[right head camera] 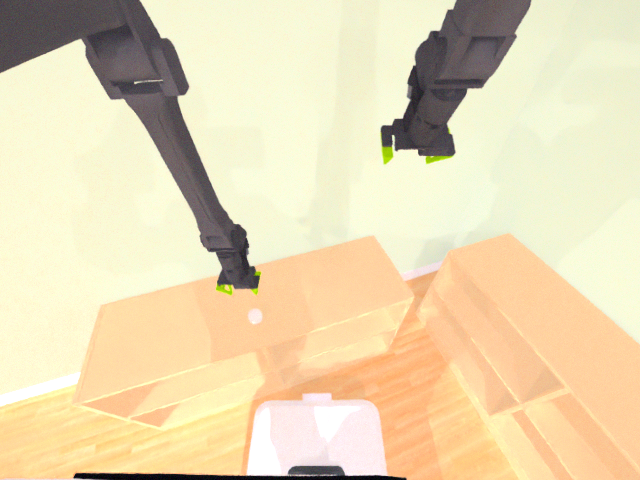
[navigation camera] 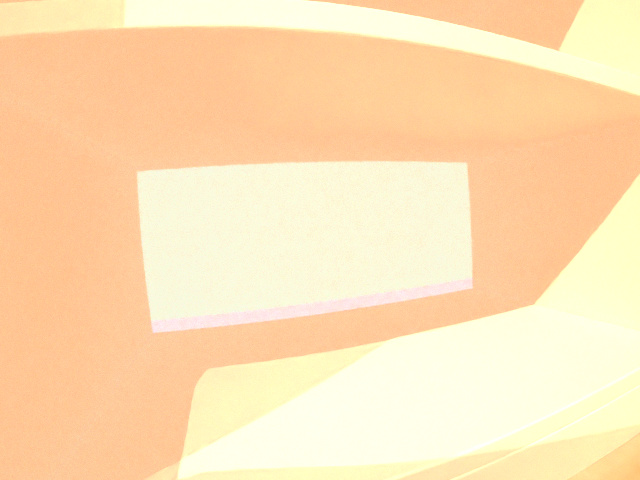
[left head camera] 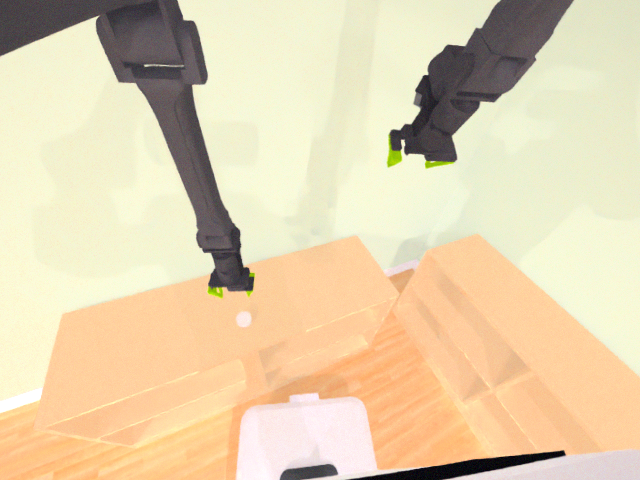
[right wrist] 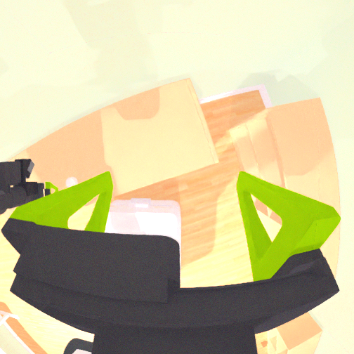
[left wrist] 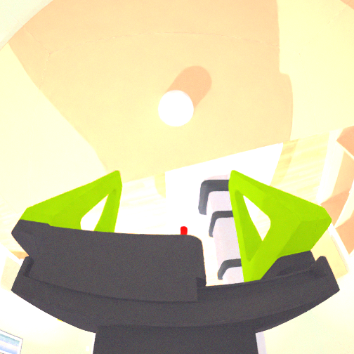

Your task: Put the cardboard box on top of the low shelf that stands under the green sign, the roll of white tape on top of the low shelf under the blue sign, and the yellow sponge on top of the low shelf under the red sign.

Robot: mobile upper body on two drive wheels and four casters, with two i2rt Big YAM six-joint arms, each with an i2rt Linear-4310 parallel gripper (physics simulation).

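Places are measured from the left arm's base along level axes (x back, y right, z up), in metres.
Pixels of known places: left gripper, fingertip midpoint: [right head camera: 244, 293] [left head camera: 235, 296]; right gripper, fingertip midpoint: [right head camera: 405, 161] [left head camera: 407, 165].
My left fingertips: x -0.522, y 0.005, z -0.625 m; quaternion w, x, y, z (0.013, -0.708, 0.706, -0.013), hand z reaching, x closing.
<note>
Behind a point stands the place of what it marks.
A white round thing, which looks like the roll of white tape [left head camera: 244, 319] @[z -0.776, x -0.518, y 0.010 m] [right head camera: 255, 316] @[z -0.776, x -0.518, y 0.009 m] [left wrist: 176, 108] [right wrist: 71, 182], stands on top of a low wooden shelf [left head camera: 320, 273] @[z -0.800, x -0.725, y 0.305 m] [right head camera: 341, 273] @[z -0.800, x -0.725, y 0.340 m] [right wrist: 150, 145]. My left gripper [left head camera: 231, 293] @[z -0.625, x -0.522, y 0.005 m] [right head camera: 239, 290] @[z -0.625, x -0.522, y 0.005 m] [left wrist: 174, 177] is open and empty above that shelf, apart from the roll. My right gripper [left head camera: 409, 164] @[z -0.212, x -0.603, y 0.452 m] [right head camera: 409, 159] @[z -0.212, x -0.603, y 0.452 m] [right wrist: 174, 178] is open and empty, high up in front of the pale wall. The cardboard box, the yellow sponge and the coloured signs cannot be made out in these views.
A second low wooden shelf [left head camera: 522, 310] @[z -0.800, x -0.494, y 1.141 m] [right head camera: 547, 310] @[z -0.800, x -0.530, y 1.124 m] [right wrist: 300, 135] stands at the right, with a narrow gap between the two. The robot's white base [left head camera: 330, 418] @[z -1.150, x -0.247, y 0.326 m] [right head camera: 341, 423] @[z -1.150, x -0.235, y 0.326 m] is in front of the shelves. The navigation camera shows orange-tan panels around a pale wall area [navigation camera: 310, 232] @[z -1.198, x -0.888, y 0.189 m].
</note>
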